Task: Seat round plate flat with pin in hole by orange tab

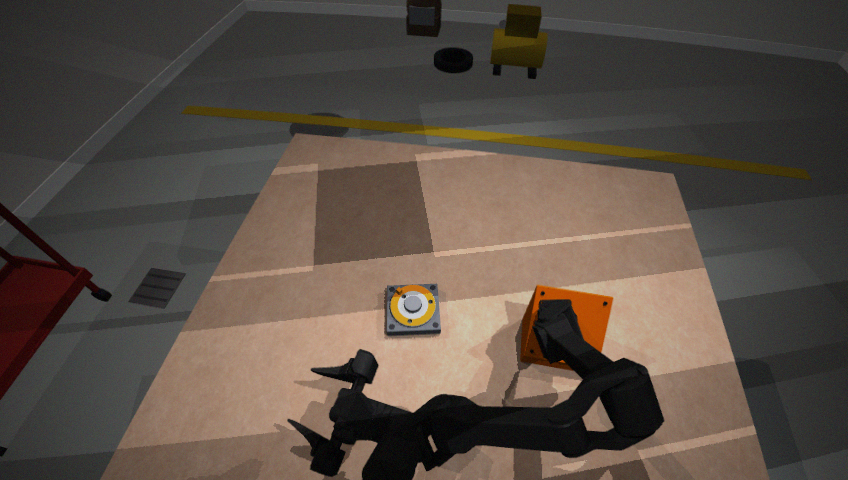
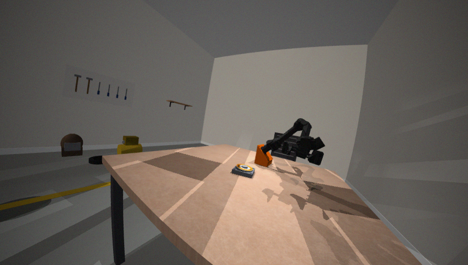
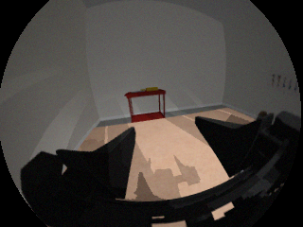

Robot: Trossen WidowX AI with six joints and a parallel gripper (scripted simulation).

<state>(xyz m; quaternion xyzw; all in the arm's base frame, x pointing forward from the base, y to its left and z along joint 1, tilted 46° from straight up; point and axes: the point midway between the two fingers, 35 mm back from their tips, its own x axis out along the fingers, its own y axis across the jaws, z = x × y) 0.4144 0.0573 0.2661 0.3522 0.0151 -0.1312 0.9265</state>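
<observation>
My gripper tip is now 140 mm past the round plate, 290 mm to the left of it and 170 mm above it. The rest, counted from my gripper tip: grey square base 160 mm behind, 270 mm to the right, 180 mm below.
</observation>
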